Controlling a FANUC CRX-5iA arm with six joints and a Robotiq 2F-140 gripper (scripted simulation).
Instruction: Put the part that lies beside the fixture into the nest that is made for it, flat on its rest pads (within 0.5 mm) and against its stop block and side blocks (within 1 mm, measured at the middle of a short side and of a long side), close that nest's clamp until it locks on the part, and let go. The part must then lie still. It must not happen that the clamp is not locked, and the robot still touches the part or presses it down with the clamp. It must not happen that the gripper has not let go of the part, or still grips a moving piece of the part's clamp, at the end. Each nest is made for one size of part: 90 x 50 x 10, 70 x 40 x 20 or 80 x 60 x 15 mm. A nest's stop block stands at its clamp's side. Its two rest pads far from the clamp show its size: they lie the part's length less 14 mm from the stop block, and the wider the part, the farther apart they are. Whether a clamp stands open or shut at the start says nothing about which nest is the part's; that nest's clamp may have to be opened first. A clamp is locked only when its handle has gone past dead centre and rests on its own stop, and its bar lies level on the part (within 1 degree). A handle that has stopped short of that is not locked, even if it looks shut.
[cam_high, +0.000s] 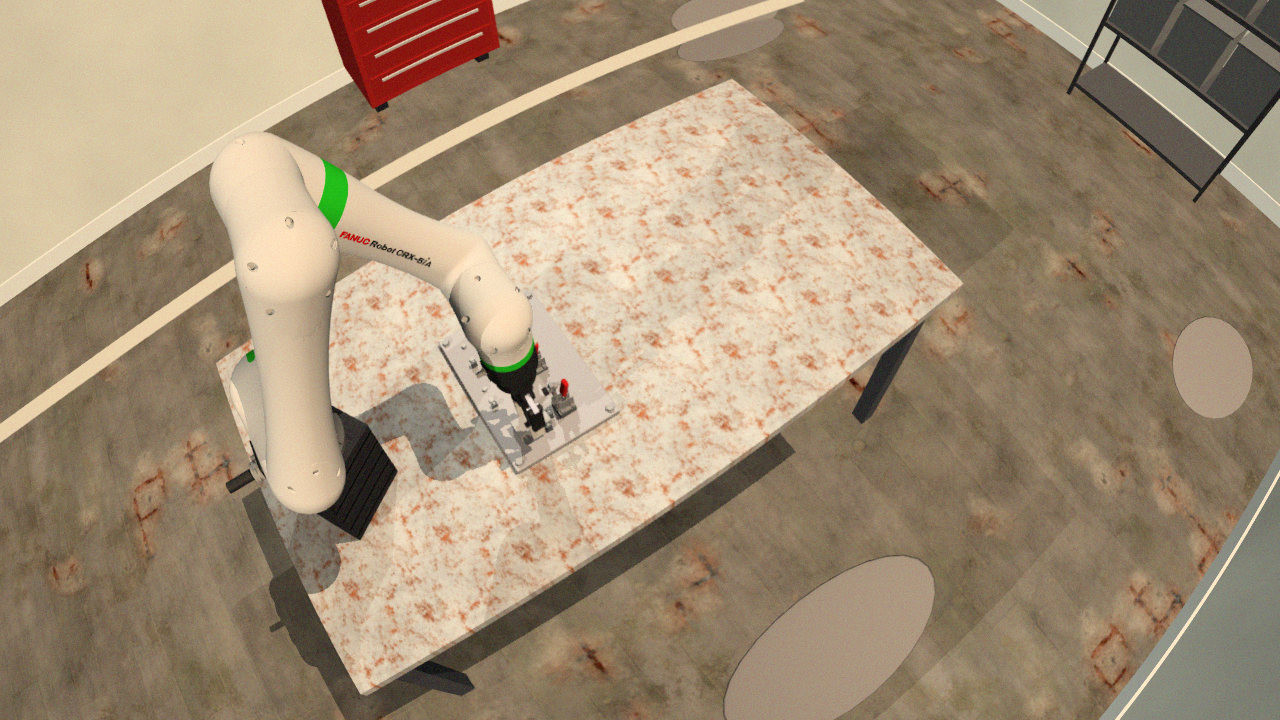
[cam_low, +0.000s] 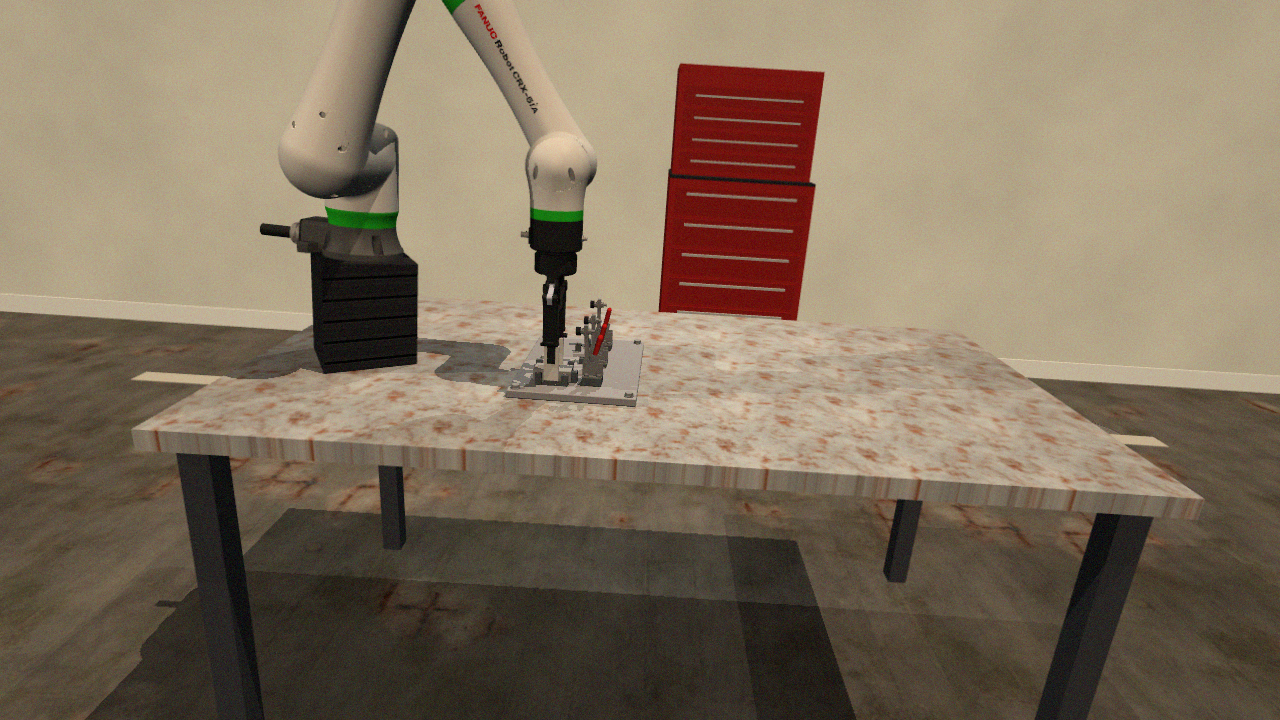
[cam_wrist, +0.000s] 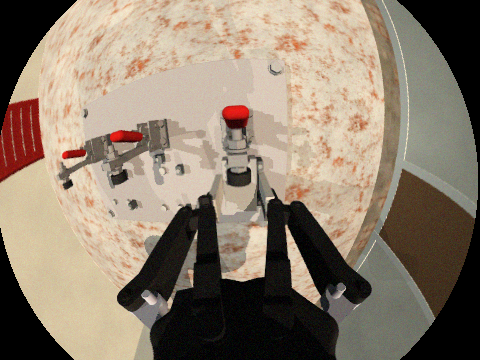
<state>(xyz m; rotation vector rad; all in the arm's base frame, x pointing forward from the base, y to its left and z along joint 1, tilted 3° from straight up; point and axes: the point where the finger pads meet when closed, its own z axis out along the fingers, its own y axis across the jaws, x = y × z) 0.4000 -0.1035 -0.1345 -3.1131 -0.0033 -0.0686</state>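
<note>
Right now my hand is 30 mm above the grey block. The rest, counted from my hand: plate 110 mm to the left, 50 mm below, 40 mm ahead.
</note>
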